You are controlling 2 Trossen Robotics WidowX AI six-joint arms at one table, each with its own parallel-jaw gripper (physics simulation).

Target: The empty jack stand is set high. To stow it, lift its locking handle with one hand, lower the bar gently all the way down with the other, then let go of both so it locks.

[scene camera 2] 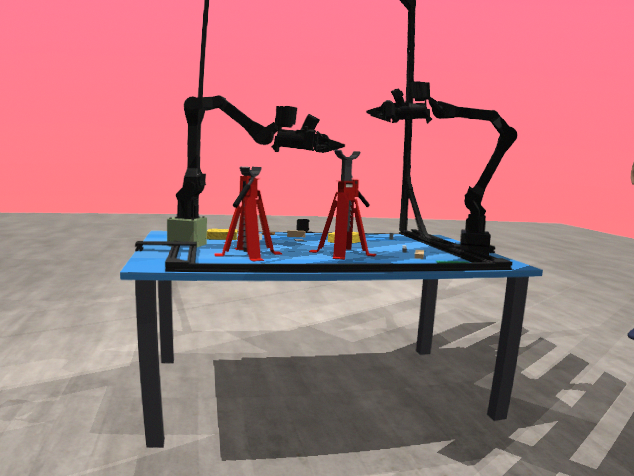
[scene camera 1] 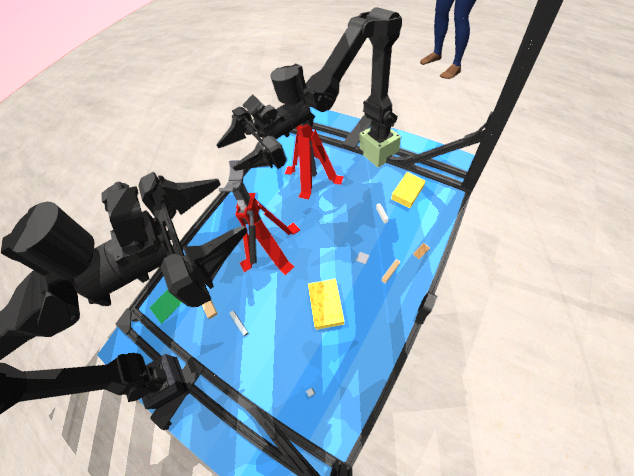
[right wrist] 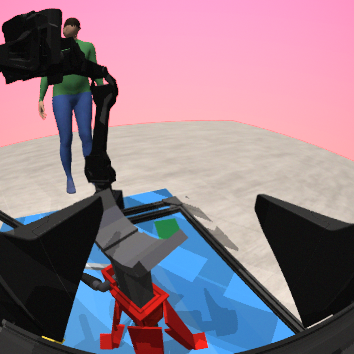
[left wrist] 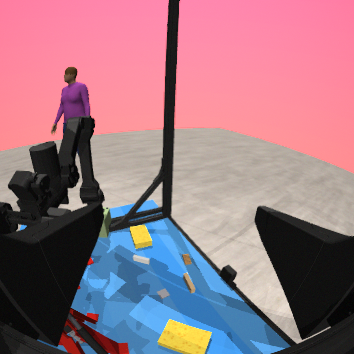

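The red jack stand stands upright with its grey bar high. Its forked saddle is on top. The dark locking handle slants down from the body. My right gripper is open and empty, its tips close by the saddle, slightly above it. My left gripper is open and empty, higher than the saddle and to its right in scene camera 2.
A second red jack stand with a low bar stands near the right arm. Yellow sponges, a green piece and small blocks lie on the table. Black rails run along its edges.
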